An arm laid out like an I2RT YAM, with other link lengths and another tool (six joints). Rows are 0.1 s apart.
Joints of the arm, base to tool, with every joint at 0 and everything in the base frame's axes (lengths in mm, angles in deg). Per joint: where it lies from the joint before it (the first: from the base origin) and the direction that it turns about. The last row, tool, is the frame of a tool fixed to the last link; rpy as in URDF.
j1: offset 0 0 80.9 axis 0 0 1
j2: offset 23.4 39.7 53.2 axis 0 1 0
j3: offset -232.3 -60.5 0 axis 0 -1 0
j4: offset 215.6 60.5 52.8 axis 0 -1 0
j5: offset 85.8 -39.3 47 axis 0 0 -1
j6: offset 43.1 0 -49 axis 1 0 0
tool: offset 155 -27 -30 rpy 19.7 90 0
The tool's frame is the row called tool.
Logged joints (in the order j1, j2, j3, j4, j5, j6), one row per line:
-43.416 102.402 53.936 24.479 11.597 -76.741
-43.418 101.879 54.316 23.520 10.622 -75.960
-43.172 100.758 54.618 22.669 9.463 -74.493
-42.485 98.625 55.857 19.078 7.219 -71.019
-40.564 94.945 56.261 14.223 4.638 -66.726
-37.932 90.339 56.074 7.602 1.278 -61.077
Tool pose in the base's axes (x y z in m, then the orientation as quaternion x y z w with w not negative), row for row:
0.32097 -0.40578 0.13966 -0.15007 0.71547 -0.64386 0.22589
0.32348 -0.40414 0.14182 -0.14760 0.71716 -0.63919 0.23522
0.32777 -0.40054 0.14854 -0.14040 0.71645 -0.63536 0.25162
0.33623 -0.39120 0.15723 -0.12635 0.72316 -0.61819 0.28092
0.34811 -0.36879 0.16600 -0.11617 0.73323 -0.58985 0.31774
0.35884 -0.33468 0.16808 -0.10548 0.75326 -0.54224 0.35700
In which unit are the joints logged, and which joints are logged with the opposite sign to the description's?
The joints are logged in degrees. Opposite sign: none.
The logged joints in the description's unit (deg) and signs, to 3 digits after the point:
-43.416 102.402 53.936 24.479 11.597 -76.741
-43.418 101.879 54.316 23.520 10.622 -75.960
-43.172 100.758 54.618 22.669 9.463 -74.493
-42.485 98.625 55.857 19.078 7.219 -71.019
-40.564 94.945 56.261 14.223 4.638 -66.726
-37.932 90.339 56.074 7.602 1.278 -61.077

